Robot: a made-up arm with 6 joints. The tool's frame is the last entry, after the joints.
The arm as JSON. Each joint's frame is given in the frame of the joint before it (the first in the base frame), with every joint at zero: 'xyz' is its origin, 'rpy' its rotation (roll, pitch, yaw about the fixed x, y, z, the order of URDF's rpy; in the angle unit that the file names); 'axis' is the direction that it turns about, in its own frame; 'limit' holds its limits. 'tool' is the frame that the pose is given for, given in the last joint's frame.
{
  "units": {
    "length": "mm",
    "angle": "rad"
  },
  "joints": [
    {
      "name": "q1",
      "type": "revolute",
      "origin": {
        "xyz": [
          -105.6,
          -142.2,
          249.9
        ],
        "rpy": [
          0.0,
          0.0,
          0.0
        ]
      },
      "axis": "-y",
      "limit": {
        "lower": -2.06,
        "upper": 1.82
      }
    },
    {
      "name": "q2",
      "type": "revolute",
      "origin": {
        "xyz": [
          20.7,
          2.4,
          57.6
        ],
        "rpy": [
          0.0,
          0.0,
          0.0
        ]
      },
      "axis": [
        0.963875,
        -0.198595,
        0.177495
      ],
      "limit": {
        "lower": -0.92,
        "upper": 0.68
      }
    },
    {
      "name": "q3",
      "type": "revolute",
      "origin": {
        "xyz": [
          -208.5,
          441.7,
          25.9
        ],
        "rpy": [
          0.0,
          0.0,
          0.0
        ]
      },
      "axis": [
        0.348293,
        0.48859,
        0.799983
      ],
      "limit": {
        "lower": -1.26,
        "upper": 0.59
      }
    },
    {
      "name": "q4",
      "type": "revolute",
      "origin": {
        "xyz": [
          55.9,
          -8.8,
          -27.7
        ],
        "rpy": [
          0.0,
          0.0,
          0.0
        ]
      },
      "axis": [
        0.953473,
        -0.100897,
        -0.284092
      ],
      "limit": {
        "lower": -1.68,
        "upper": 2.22
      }
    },
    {
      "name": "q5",
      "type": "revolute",
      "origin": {
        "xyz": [
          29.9,
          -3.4,
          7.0
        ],
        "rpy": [
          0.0,
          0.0,
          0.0
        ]
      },
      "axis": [
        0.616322,
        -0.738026,
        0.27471
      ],
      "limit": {
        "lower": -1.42,
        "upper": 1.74
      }
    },
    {
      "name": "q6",
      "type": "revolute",
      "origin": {
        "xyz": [
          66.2,
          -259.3,
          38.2
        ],
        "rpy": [
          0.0,
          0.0,
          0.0
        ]
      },
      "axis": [
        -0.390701,
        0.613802,
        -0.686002
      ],
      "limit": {
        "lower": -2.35,
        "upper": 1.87
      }
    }
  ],
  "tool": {
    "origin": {
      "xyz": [
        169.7,
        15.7,
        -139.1
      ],
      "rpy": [
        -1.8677,
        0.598,
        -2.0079
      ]
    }
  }
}
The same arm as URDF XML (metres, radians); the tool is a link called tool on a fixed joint. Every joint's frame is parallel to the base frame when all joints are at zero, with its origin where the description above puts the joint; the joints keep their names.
<robot name="arm">
<link name="base_link"/>
<link name="link1"/>
<link name="link2"/>
<link name="link3"/>
<link name="link4"/>
<link name="link5"/>
<link name="link6"/>
<link name="tool"/>
<joint name="q1" type="revolute"><parent link="base_link"/><child link="link1"/><origin xyz="-0.1056 -0.1422 0.2499" rpy="0 0 0"/><axis xyz="0 -1 0"/><limit lower="-2.06" upper="1.82"/></joint>
<joint name="q2" type="revolute"><parent link="link1"/><child link="link2"/><origin xyz="0.0207 0.0024 0.0576" rpy="0 0 0"/><axis xyz="0.963875 -0.198595 0.177495"/><limit lower="-0.92" upper="0.68"/></joint>
<joint name="q3" type="revolute"><parent link="link2"/><child link="link3"/><origin xyz="-0.2085 0.4417 0.0259" rpy="0 0 0"/><axis xyz="0.348293 0.48859 0.799983"/><limit lower="-1.26" upper="0.59"/></joint>
<joint name="q4" type="revolute"><parent link="link3"/><child link="link4"/><origin xyz="0.0559 -0.0088 -0.0277" rpy="0 0 0"/><axis xyz="0.953473 -0.100897 -0.284092"/><limit lower="-1.68" upper="2.22"/></joint>
<joint name="q5" type="revolute"><parent link="link4"/><child link="link5"/><origin xyz="0.0299 -0.0034 0.007" rpy="0 0 0"/><axis xyz="0.616322 -0.738026 0.27471"/><limit lower="-1.42" upper="1.74"/></joint>
<joint name="q6" type="revolute"><parent link="link5"/><child link="link6"/><origin xyz="0.0662 -0.2593 0.0382" rpy="0 0 0"/><axis xyz="-0.390701 0.613802 -0.686002"/><limit lower="-2.35" upper="1.87"/></joint>
<joint name="tool_joint" type="fixed"><parent link="link6"/><child link="tool"/><origin xyz="0.1697 0.0157 -0.1391" rpy="-1.8677 0.598 -2.0079"/></joint>
</robot>

